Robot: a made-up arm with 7 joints.
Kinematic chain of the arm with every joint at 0, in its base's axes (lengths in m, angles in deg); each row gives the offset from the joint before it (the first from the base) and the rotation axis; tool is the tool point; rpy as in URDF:
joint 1: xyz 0 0 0.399 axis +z
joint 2: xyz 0 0 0 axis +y
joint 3: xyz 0 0 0.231 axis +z
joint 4: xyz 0.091 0 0 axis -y
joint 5: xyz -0.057 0 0.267 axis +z
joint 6: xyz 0 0 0 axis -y
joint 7: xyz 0.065 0 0 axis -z
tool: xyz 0 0 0 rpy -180 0 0
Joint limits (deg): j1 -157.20..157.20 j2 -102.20..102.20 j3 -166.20..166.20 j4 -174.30..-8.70 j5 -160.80..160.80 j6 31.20..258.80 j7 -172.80..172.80
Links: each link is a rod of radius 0.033 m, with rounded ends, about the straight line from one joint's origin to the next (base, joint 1, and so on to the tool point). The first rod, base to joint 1, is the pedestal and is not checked.
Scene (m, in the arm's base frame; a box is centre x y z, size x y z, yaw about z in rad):
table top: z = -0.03
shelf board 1: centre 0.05 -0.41 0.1 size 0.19 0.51 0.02 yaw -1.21
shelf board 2: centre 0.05 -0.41 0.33 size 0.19 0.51 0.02 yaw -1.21
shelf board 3: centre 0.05 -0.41 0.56 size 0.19 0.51 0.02 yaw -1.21
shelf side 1: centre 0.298 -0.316 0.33 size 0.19 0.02 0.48 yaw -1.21
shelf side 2: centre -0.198 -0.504 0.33 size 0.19 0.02 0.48 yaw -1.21
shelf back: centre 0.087 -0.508 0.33 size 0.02 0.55 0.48 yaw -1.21
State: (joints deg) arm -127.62 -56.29 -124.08 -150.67 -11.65 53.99 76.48
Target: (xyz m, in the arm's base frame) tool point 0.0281 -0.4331 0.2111
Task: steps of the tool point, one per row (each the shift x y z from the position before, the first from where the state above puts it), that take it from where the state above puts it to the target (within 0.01 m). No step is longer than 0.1 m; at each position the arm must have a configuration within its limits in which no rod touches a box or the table.
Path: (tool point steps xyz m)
1: -0.0573 -0.0250 -0.0029
2: -0.0515 -0.0423 -0.0020
3: -0.0407 -0.0578 -0.0015
4: -0.0254 -0.0699 -0.0013
5: -0.0069 -0.0774 -0.0013
6: 0.0132 -0.0800 -0.0017
7: 0.0340 -0.0769 -0.0025
8: 0.0533 -0.0684 -0.0037
9: 0.0704 -0.0551 -0.0051
10: 0.0837 -0.0376 -0.0070
11: 0.0924 -0.0168 -0.0091

